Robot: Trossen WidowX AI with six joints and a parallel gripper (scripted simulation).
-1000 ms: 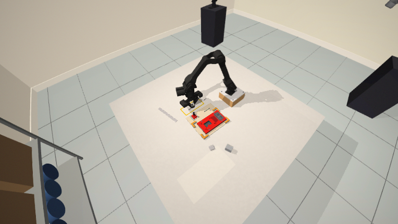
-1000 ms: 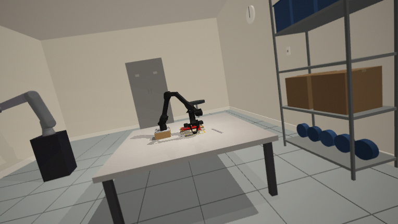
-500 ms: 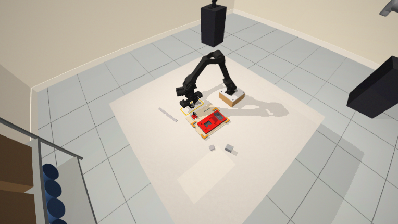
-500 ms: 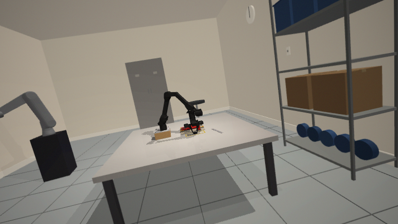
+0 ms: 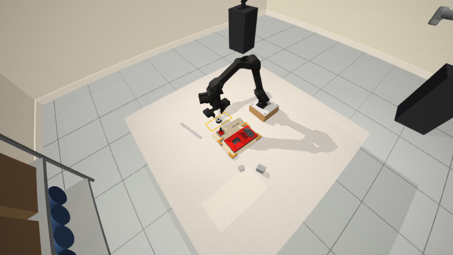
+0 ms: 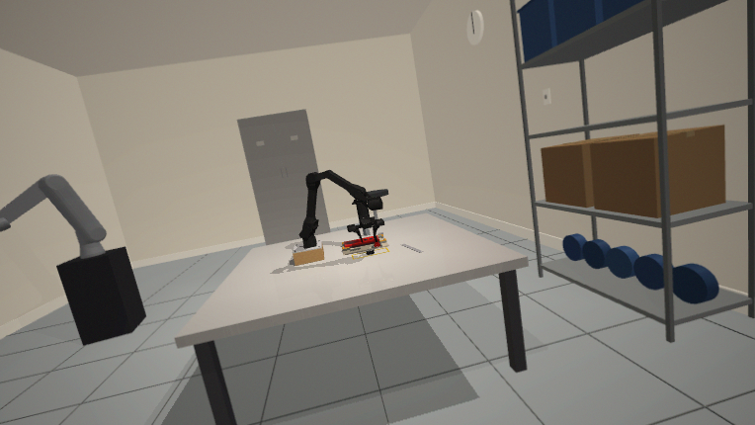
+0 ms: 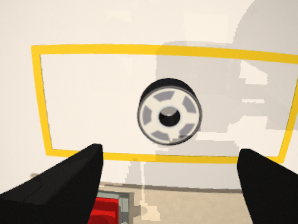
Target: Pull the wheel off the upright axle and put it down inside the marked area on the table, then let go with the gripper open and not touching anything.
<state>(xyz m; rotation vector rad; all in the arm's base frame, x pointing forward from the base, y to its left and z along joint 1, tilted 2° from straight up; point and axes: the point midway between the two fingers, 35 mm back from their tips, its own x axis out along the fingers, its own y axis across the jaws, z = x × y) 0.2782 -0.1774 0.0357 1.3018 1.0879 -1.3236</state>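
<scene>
Now: gripper tip 5 cm above the wheel. The rest, counted from my gripper tip: upright axle 7 cm ahead, 9 cm to the left, 3 cm below; grey strip 19 cm ahead, 9 cm to the right, 6 cm below.
</scene>
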